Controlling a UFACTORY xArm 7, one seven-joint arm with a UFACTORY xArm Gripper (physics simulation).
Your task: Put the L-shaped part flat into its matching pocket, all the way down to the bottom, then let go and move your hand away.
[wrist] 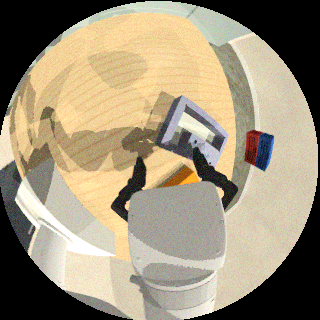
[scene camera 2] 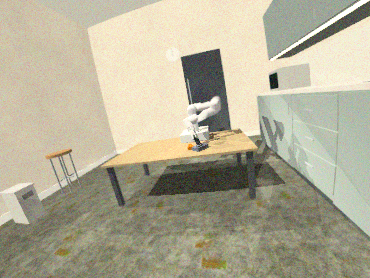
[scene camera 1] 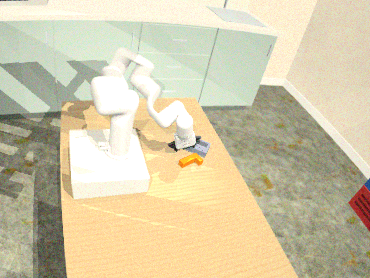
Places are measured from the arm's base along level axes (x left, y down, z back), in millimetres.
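Pixels of known places: gripper, fingertip midpoint: (wrist: 167, 157) (scene camera 1: 184, 147); arm's base, link origin: (wrist: 54, 231) (scene camera 2: 195, 131) (scene camera 1: 118, 150).
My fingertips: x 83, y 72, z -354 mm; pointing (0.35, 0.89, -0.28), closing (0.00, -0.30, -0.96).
For each thing: its top centre in the pictures, then the offset to it from my fingertips. Level surfaces: height alone.
- orange L-shaped part, top centre: (wrist: 179, 195) (scene camera 1: 191, 160) (scene camera 2: 189, 145) dx -95, dy -3, dz -11 mm
- blue-grey tray with the pocket, top centre: (wrist: 203, 138) (scene camera 1: 196, 143) (scene camera 2: 199, 145) dx +20, dy -10, dz -69 mm
- wooden table, surface height: dy +27 mm
An orange L-shaped part (scene camera 1: 190, 160) (scene camera 2: 190, 147) (wrist: 181, 176) lies on the table beside the tray, outside the pocket; in the wrist view the gripper body hides much of it. The blue-grey tray with the pocket (scene camera 1: 203, 151) (scene camera 2: 202, 149) (wrist: 170, 121) lies flat on the table right by the part; the wrist view shows its recess, partly shadowed. My gripper (scene camera 1: 185, 145) (wrist: 167, 157) is open and empty. One black finger overlaps the tray's near side in the wrist view, and the other is over the table to the left of the tray.
The wooden table (scene camera 1: 165, 225) (scene camera 2: 150, 152) (wrist: 110, 105) carries the white robot base (scene camera 1: 110, 185). The table's edge runs close beyond the tray. A red and blue box (scene camera 1: 361, 205) (wrist: 259, 149) is off the table's side. Pale green cabinets (scene camera 1: 175, 60) (scene camera 2: 300, 135) stand past the table.
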